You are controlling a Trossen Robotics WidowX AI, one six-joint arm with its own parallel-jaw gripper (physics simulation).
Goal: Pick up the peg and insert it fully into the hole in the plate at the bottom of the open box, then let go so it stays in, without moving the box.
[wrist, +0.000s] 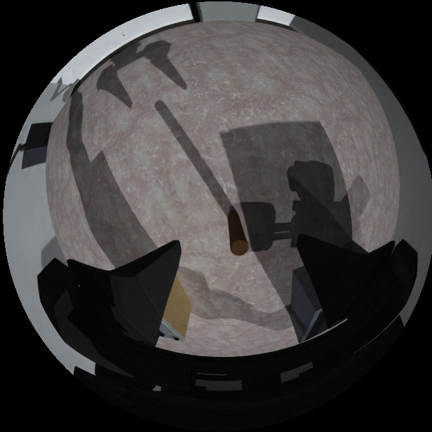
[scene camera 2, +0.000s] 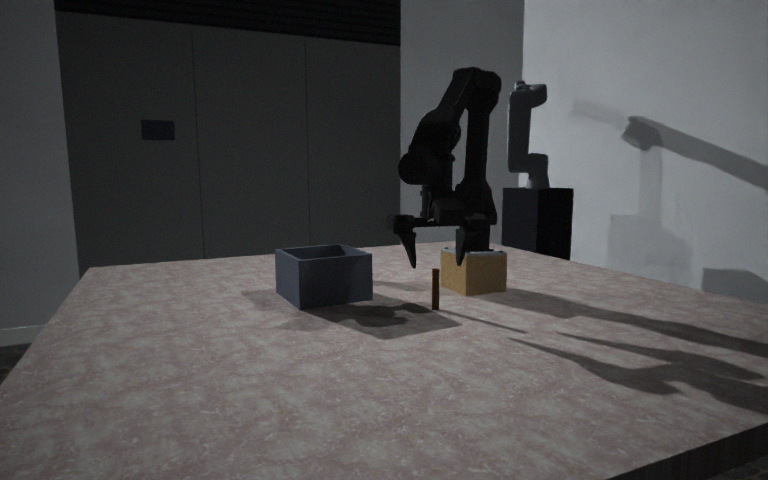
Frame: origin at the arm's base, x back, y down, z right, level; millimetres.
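Seen in the pictures: gripper, between the fingertips: [scene camera 2: 436, 266]; arm's base, origin of its link: [scene camera 2: 474, 250].
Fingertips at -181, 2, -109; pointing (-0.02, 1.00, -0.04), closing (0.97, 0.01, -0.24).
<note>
Offsets run from my fingertips to a thing's top centre, as dx, dy, dz. Level surfaces: height alone.
The brown peg @[+2, +6, +6] [scene camera 2: 435, 289] [wrist: 238, 235] stands upright on the table, apart from the box. My gripper [scene camera 2: 436, 266] [wrist: 241, 244] is open and empty, pointing down with its fingertips spread wide. In the scene view the tips appear at about the height of the peg's top; in the wrist view the peg shows between and slightly ahead of them. The blue-grey open box @[-152, -12, +209] [scene camera 2: 335, 279] [wrist: 304, 295] stands left of the peg in the scene view, and is partly hidden by a finger in the wrist view. The plate and its hole are hidden.
A yellow-brown block [scene camera 2: 485, 273] [wrist: 179, 309] under the arm's base stands right of the peg in the scene view. The pink marbled table @[dy +86] [scene camera 2: 283, 390] [wrist: 210, 80] carries shadows of the arm, box and peg. Another arm [scene camera 2: 518, 133] stands on a dark pedestal [scene camera 2: 552, 223] behind the table.
</note>
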